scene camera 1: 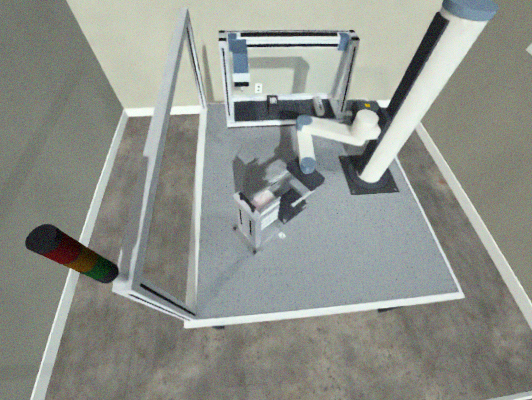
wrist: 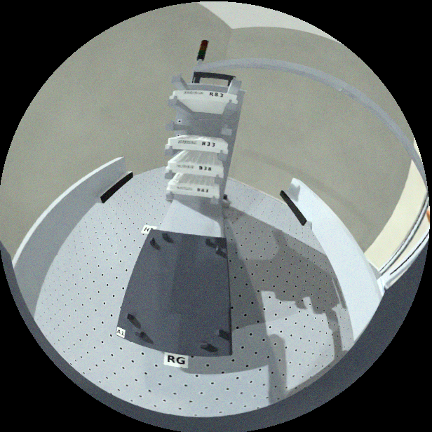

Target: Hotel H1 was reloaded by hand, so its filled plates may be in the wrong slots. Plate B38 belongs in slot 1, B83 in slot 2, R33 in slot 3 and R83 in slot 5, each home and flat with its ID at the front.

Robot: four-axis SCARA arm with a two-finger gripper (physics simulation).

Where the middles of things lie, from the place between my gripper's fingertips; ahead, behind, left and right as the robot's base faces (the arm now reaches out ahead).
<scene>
Now: hand 11 cm above the dark regrip stand [wrist: 178, 292], 5 cm past it and 1 cm to the left of it.
</scene>
